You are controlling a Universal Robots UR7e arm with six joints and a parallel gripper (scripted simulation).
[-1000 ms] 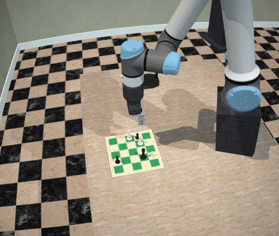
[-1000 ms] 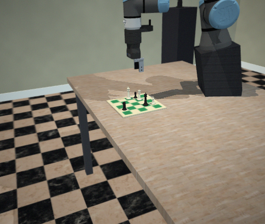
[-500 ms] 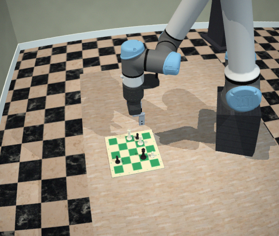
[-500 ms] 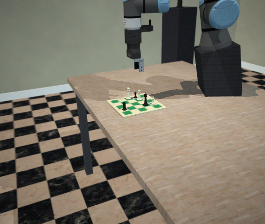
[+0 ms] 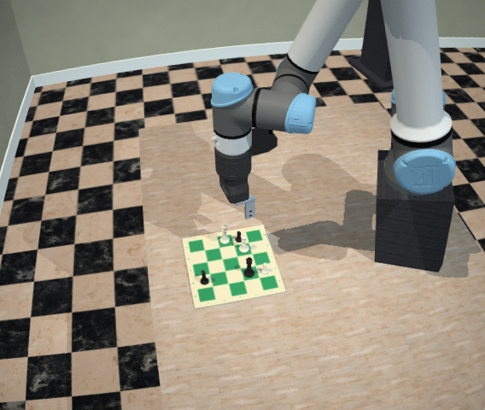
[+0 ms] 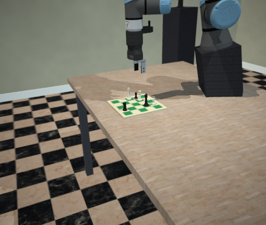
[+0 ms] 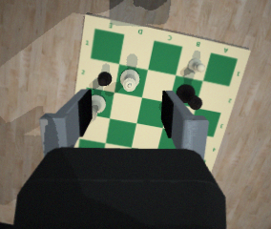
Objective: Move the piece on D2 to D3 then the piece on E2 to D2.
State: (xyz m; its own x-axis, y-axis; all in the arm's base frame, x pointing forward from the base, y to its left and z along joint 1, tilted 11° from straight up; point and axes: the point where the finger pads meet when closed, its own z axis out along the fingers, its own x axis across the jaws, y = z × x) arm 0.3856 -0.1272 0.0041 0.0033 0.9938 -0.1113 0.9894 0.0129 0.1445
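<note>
My gripper is now 15 cm above the black pawn and 3 cm to the left of it. The rest, counted from my hand: tall white piece: 13 cm below, 4 cm to the right, 4 cm ahead; green-and-cream board: 17 cm below, 5 cm ahead, 3 cm to the left; small white piece: 15 cm below, 9 cm to the left, 2 cm behind.
</note>
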